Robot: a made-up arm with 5 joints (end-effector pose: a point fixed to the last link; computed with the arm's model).
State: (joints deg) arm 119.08 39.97 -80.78 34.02 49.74
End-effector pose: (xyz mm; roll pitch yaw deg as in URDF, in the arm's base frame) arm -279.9 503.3 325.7 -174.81 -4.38 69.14
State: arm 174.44 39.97 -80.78 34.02 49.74
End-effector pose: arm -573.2 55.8 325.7 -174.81 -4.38 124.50
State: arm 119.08 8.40 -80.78 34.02 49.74
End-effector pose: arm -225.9 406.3 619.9 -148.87 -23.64 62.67
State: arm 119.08 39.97 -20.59 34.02 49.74
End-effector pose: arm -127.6 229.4 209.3 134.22 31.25 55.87
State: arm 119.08 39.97 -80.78 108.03 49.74
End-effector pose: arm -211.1 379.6 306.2 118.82 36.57 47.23
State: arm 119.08 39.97 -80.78 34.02 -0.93
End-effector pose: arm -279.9 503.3 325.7 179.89 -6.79 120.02
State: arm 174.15 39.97 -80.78 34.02 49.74
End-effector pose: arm -573.0 58.7 325.7 -174.81 -4.38 124.21
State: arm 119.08 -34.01 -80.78 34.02 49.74
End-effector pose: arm -54.2 97.4 843.5 -102.02 -39.63 36.82
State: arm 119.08 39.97 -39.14 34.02 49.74
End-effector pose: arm -179.8 323.3 208.4 152.02 21.67 63.88
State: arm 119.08 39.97 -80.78 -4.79 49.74
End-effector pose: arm -296.6 533.3 396.8 -142.07 -27.50 59.73
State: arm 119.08 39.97 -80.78 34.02 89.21
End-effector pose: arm -279.9 503.3 325.7 -173.21 -0.09 29.86
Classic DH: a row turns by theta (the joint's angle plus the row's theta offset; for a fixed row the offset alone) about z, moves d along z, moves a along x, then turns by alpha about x. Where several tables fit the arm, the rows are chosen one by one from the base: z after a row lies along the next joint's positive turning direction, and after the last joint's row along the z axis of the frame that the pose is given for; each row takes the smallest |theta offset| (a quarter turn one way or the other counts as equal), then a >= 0, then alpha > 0; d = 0 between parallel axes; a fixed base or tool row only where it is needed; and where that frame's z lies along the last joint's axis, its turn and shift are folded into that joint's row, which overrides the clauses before.
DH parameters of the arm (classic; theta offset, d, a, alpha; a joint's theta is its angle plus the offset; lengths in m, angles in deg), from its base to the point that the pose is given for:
joint 1: 0 0.2763 0 -90
joint 2: -79.35 0 0.4124 0
joint 3: -23.4 0 -0.2156 0
joint 4: -77.25 0 -0.0732 90
joint 5: 180 0.0935 0 0

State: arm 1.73 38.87 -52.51 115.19 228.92
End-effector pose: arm 303.1 9.2 297.9 -74.83 -40.08 81.83
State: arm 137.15 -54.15 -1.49 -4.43 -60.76
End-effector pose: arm -25.0 23.2 512.8 123.42 -25.04 -148.46
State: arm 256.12 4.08 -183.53 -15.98 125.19
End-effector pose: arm 8.7 35.1 956.5 12.71 -8.82 -159.67
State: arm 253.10 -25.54 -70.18 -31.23 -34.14
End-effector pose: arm -37.6 -123.7 857.9 36.73 -41.41 24.66
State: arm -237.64 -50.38 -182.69 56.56 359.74
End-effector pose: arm 282.4 -445.7 779.6 0.02 -3.49 -57.90
